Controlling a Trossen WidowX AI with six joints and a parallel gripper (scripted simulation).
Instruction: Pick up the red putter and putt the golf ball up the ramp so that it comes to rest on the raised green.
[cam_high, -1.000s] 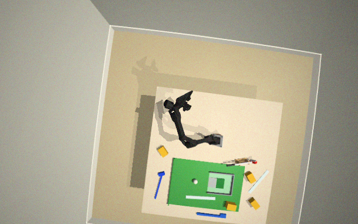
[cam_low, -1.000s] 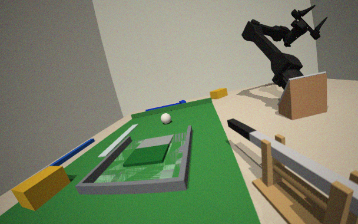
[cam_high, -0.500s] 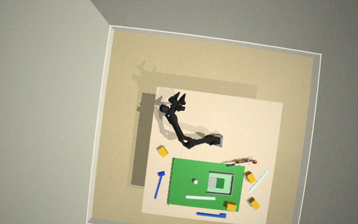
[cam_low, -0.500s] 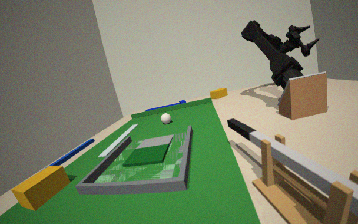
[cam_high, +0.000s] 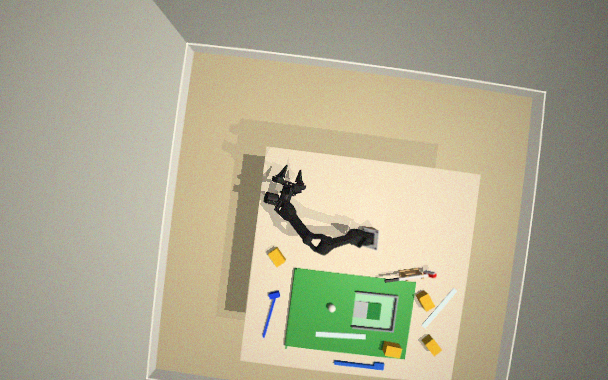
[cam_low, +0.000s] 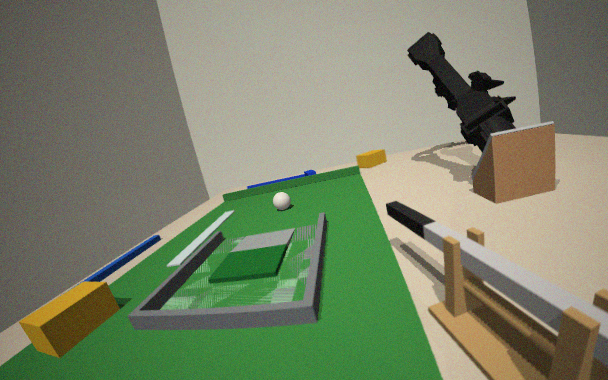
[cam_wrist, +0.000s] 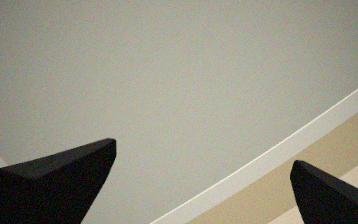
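Right now my gripper tip is 800 mm short of the white golf ball, 260 mm to the right of it and 140 mm above it. From my gripper tip the other things lie so: green mat 840 mm ahead, 380 mm to the left, 170 mm below; then wooden rack 570 mm ahead, 720 mm to the left, 140 mm below; then red-headed putter 570 mm ahead, 700 mm to the left, 110 mm below.
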